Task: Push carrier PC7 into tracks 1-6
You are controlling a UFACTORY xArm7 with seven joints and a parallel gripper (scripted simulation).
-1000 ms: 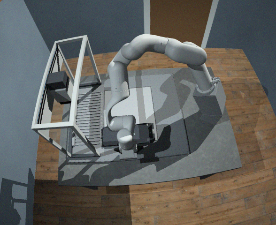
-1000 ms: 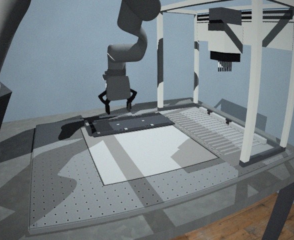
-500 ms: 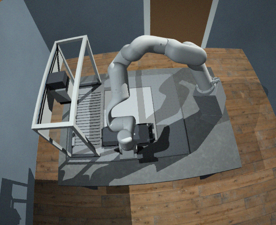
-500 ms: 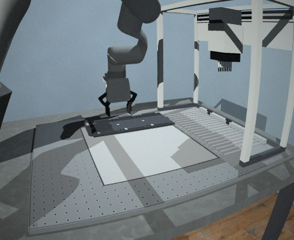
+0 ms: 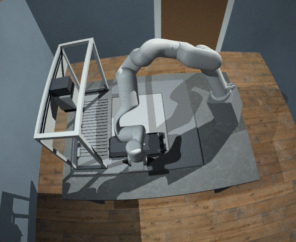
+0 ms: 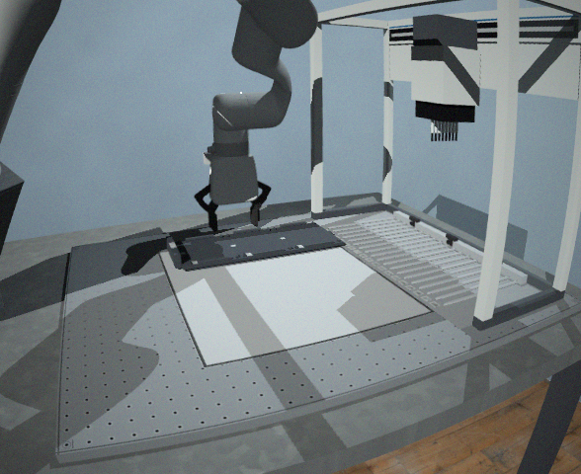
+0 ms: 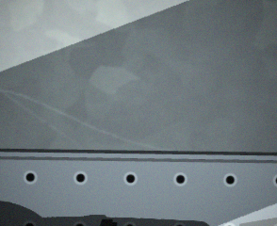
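Now: the carrier PC7 2 cm ahead of my hand and 12 cm to the right of it. From my hand the other things lie so: dark pipetting head: 36 cm ahead, 24 cm to the right, 33 cm above.
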